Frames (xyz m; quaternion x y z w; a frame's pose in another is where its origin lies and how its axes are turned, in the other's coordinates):
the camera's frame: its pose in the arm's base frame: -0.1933 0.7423 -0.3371 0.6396 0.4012 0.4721 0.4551
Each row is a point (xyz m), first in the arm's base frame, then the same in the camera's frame.
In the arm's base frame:
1: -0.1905 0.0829 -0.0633
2: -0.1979 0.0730 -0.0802
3: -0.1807 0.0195 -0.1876
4: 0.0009 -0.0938 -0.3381
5: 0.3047 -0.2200 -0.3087
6: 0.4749 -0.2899 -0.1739
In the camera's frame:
1: -0.5557 0.4373 0.0985
2: -0.5708 0.4231 0.0957
3: -0.6429 0.3354 0.1382
4: -0.7435 0.2359 0.3583
5: -0.7848 0.3228 0.6743
6: -0.7790 0.4850 0.8345

